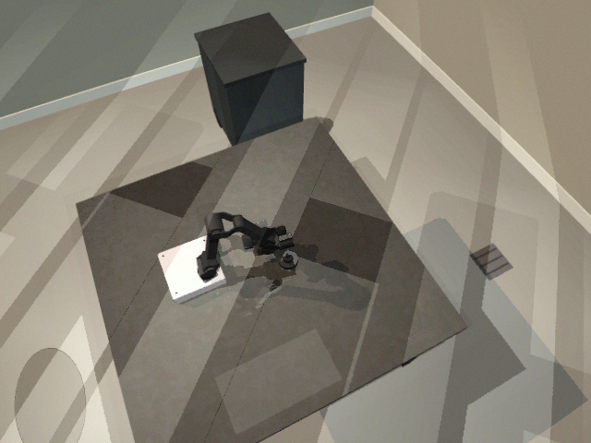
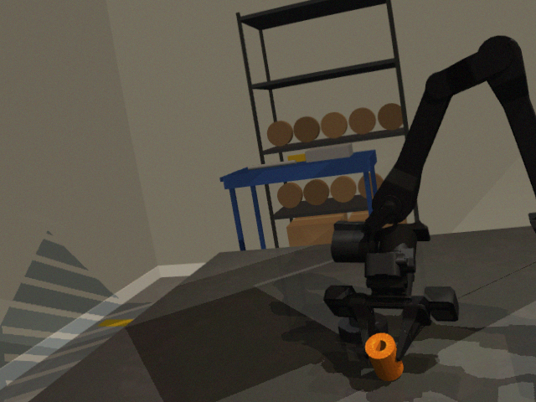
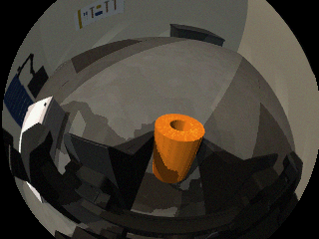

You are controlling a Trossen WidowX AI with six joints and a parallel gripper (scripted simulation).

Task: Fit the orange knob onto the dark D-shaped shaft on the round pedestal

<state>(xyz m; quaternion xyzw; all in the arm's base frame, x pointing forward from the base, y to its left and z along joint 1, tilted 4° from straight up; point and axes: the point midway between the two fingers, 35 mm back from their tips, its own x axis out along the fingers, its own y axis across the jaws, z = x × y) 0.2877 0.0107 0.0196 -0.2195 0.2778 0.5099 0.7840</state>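
My gripper tip is now 1 cm to the left of the orange knob. Also, from my gripper tip: round dark pedestal 17 cm to the right, 1 cm below, 1 cm ahead.
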